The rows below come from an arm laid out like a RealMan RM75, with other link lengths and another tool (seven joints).
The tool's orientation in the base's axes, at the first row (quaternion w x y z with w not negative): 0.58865, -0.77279, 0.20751, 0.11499
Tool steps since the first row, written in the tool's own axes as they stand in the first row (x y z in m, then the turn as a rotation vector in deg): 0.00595, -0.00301, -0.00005, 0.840, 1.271, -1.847; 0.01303, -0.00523, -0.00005, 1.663, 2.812, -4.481; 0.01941, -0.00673, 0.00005, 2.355, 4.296, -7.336; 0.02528, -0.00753, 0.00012, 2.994, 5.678, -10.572
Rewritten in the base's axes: 0.00665, -0.00049, 0.00010, 0.043, -2.205, -0.932; 0.01395, -0.00131, -0.00098, -0.105, -5.220, -1.869; 0.02030, -0.00206, -0.00240, -0.358, -8.410, -2.639; 0.02588, -0.00291, -0.00421, -0.637, -11.932, -3.193
